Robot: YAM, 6 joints.
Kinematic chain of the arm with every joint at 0, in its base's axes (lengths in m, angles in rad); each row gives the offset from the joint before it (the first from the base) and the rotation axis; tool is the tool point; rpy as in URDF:
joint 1: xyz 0 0 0.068 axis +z
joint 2: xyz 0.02 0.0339 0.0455 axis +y
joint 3: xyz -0.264 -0.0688 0 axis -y
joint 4: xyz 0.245 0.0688 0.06 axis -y
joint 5: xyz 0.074 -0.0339 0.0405 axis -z
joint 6: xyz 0.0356 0 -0.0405 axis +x
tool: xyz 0 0 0 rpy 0 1.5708 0
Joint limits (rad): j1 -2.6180..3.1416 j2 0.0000..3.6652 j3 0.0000..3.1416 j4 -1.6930..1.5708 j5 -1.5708..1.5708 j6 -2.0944..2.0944
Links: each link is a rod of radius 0.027 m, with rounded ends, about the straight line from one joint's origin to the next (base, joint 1, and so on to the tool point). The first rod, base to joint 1, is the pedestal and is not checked.
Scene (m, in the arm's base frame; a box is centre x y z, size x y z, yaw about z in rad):
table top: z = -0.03
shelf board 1: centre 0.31 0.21 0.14 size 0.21 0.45 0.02 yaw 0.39
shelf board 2: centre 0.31 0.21 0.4 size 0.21 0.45 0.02 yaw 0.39
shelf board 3: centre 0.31 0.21 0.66 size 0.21 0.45 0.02 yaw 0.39
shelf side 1: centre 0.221 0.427 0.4 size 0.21 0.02 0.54 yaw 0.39
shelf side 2: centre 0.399 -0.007 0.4 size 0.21 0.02 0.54 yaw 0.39
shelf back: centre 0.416 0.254 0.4 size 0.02 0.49 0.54 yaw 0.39
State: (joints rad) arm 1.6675 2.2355 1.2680 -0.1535 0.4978 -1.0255
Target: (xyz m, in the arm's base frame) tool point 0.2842 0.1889 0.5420
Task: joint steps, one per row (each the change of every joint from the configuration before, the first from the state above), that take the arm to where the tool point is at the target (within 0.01 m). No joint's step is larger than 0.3 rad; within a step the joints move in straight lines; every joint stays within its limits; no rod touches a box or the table.
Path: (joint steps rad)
1: -0.0979 -0.2681 0.1927 -0.1315 -0.1700 -0.1527
2: -0.0978 -0.2682 0.1927 -0.1315 -0.1699 -0.1527
3: -0.0979 -0.2681 0.1926 -0.1315 -0.1700 -0.1527
4: -0.0979 -0.2681 0.1927 -0.1315 -0.1700 -0.1527
5: -0.0979 -0.2681 0.1927 -0.1315 -0.1699 -0.1527
6: -0.0978 -0.2682 0.1927 -0.1315 -0.1700 -0.1527
7: -0.0979 -0.2681 0.1927 -0.1316 -0.1699 -0.1527
8: -0.0233 0.1431 -0.2145 0.1836 0.2566 0.2138
9: -0.0233 0.1432 -0.2145 0.1835 0.2567 0.2138
10: -0.0233 0.1431 -0.2146 0.1835 0.2566 0.2137
11: -0.0233 0.1431 -0.2145 0.1835 0.2567 0.2138
12: -0.0233 0.1431 -0.2145 0.1836 0.2566 0.2138
13: -0.1113 0.2607 0.1757 0.0992 -0.0083 0.0000
14: -0.1112 0.2606 0.1757 0.0992 -0.0084 0.0000

